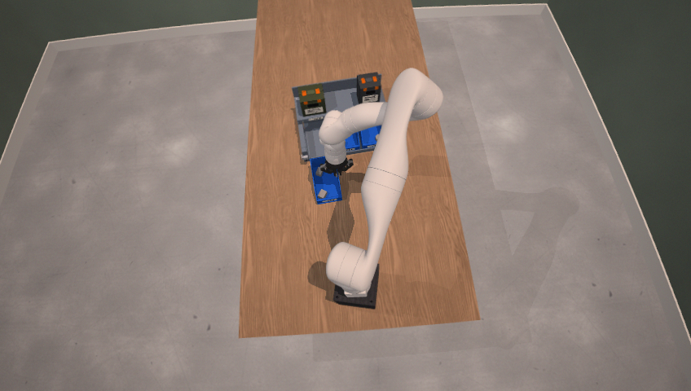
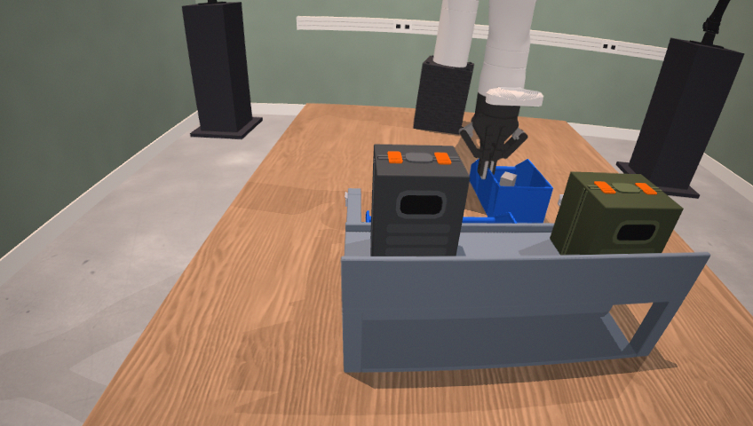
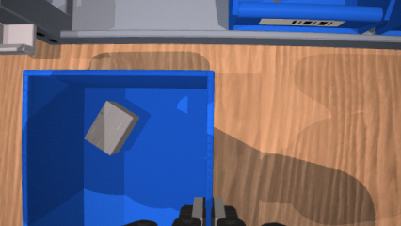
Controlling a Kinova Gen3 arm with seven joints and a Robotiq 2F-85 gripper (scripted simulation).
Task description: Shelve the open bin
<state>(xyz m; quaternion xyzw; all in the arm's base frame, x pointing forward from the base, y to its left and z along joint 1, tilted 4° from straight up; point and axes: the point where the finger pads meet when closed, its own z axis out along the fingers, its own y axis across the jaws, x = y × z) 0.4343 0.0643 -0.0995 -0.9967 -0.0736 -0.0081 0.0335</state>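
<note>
Now: hand 4 cm short of the grey part, 8 cm to the right of it and 6 cm above it. The rest, counted from my hand: grey shelf: 24 cm ahead, 3 cm to the right.
</note>
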